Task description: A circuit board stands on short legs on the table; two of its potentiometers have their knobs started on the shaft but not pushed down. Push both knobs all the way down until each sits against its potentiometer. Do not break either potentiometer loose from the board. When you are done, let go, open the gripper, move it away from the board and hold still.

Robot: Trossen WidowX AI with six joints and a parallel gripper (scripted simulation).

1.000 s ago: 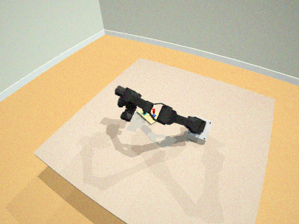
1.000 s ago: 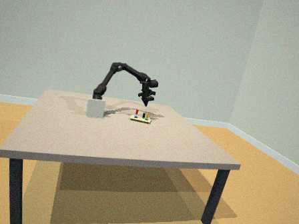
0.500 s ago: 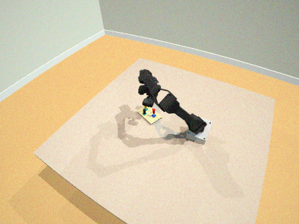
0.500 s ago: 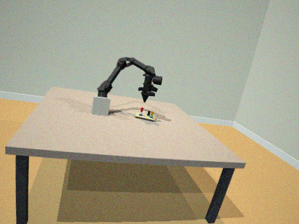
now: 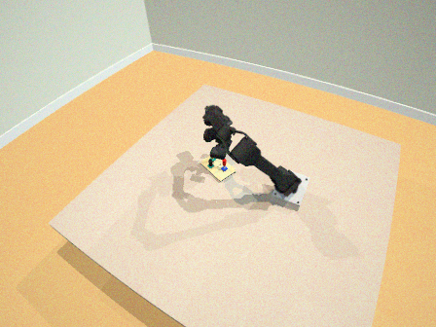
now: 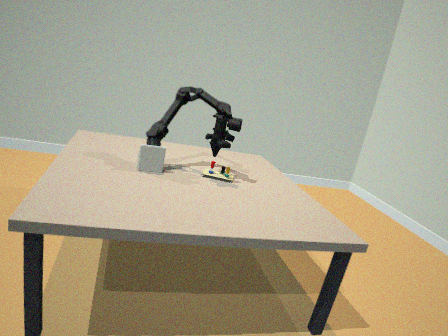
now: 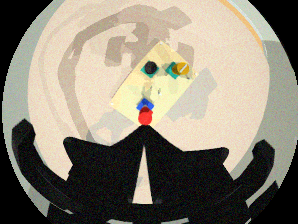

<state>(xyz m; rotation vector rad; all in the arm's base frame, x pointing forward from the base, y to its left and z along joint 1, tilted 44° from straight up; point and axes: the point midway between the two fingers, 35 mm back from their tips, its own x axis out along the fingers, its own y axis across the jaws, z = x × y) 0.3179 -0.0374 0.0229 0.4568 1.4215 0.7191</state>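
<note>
Right now my gripper tip is 4 cm above the red knob. The rest, counted from my gripper tip: yellow knob (8 cm ahead, 5 cm below, 3 cm to the right).
</note>
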